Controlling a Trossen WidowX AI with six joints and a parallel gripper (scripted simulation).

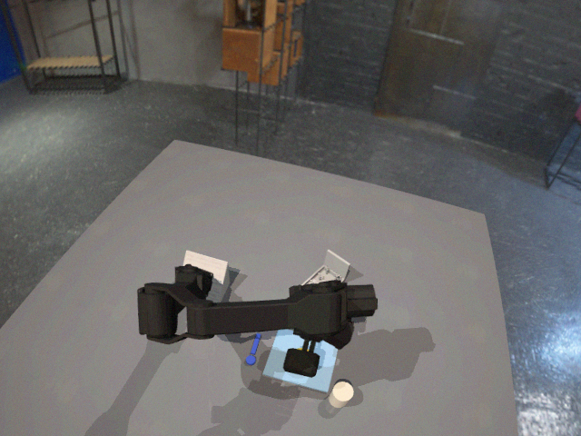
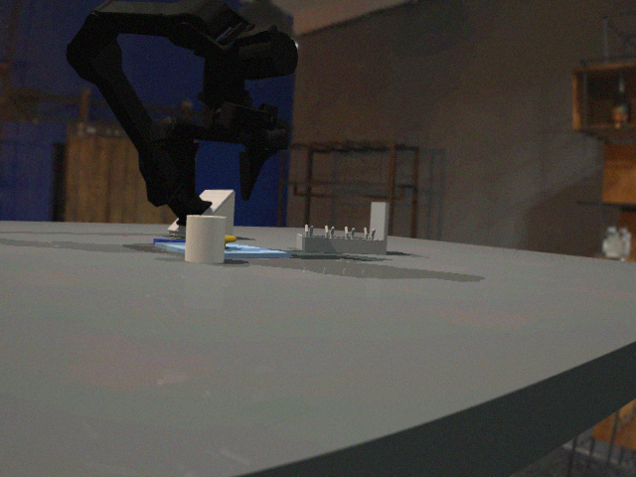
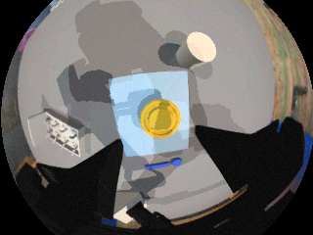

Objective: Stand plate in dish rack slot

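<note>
Right now my gripper tip is 5 cm above the yellow plate and 1 cm to the left of it. The rest, counted from my gripper tip: cream cylinder 10 cm ahead, 7 cm to the right, 4 cm below; then blue spoon 11 cm behind, 7 cm below, 2 cm to the right; then light blue mat 7 cm below.
</note>
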